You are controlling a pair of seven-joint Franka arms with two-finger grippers.
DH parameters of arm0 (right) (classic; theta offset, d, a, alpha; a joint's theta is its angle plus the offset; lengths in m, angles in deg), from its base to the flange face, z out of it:
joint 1: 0 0.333 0 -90
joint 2: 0 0 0 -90
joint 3: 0 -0.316 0.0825 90
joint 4: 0 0 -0.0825 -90
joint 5: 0 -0.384 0 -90
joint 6: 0 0 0.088 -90
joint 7: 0 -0.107 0 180
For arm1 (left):
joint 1: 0 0.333 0 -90
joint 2: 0 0 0 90
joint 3: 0 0.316 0.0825 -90
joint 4: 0 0 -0.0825 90
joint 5: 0 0.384 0 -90
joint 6: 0 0 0.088 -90
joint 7: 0 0.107 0 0
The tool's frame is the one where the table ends.
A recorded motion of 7 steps. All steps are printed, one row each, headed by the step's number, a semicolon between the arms.
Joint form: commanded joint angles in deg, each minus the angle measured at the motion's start. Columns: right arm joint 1, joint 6, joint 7, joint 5, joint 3, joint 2, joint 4; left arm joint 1, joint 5, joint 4, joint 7, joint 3, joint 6, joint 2.
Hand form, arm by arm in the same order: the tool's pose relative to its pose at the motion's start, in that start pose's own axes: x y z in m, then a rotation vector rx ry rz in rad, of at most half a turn. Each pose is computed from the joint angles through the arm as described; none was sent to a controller.
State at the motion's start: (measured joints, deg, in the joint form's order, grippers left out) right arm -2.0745 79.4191 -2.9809 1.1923 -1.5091 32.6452 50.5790; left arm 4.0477 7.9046 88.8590 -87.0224 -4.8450 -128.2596 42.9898
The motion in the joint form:
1: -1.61 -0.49 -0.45 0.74 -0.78 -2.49 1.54; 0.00 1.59 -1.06 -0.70 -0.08 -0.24 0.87
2: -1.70 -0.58 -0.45 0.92 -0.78 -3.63 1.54; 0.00 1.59 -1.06 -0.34 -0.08 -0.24 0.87
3: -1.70 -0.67 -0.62 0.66 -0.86 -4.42 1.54; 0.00 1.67 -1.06 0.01 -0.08 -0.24 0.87
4: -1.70 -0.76 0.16 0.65 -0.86 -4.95 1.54; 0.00 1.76 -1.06 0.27 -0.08 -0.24 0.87
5: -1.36 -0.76 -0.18 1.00 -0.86 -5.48 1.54; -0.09 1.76 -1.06 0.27 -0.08 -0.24 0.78
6: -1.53 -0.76 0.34 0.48 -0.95 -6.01 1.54; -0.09 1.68 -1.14 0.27 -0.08 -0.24 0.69
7: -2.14 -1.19 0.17 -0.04 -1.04 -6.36 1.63; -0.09 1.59 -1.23 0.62 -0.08 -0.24 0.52
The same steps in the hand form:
1: -0.0117 0.0148 -0.0162 -0.0053 0.0083 0.0261; 0.0007 0.0043 0.0021 -0.0068 0.0205 0.0048
2: -0.0179 0.0164 -0.0292 -0.0080 0.0268 0.0285; 0.0007 0.0043 0.0021 -0.0067 0.0205 0.0111
3: -0.0224 0.0153 -0.0381 -0.0028 0.0388 0.0295; 0.0008 0.0043 0.0021 -0.0066 0.0217 0.0181
4: -0.0256 0.0154 -0.0440 -0.0028 0.0465 0.0159; 0.0008 0.0043 0.0021 -0.0065 0.0229 0.0236
5: -0.0287 0.0122 -0.0500 -0.0087 0.0561 0.0174; -0.0002 0.0045 0.0010 -0.0081 0.0233 0.0251
6: -0.0318 0.0124 -0.0559 0.0007 0.0649 0.0079; 0.0000 0.0051 -0.0008 -0.0111 0.0228 0.0239
7: -0.0344 0.0177 -0.0584 0.0103 0.0615 0.0180; 0.0002 0.0057 -0.0035 -0.0155 0.0224 0.0287

